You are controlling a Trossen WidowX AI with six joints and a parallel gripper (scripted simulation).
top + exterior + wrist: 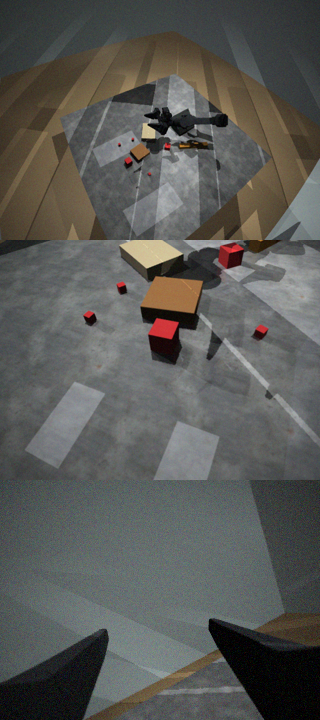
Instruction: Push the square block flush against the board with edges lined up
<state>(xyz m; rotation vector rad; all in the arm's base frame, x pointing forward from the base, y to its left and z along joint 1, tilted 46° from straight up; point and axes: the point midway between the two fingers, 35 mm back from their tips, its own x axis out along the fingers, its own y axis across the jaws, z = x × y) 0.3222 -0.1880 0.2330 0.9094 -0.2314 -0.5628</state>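
The brown square block lies 36 cm below my gripper tip, 4 cm ahead of it and 3 cm to the right of it. The rest, counted from my gripper tip: red stick: 37 cm below, 34 cm behind, 21 cm to the right; long orange bar: 36 cm below, 32 cm behind, 17 cm to the left; cream rectangular board: 36 cm below, 14 cm to the right, 12 cm behind.
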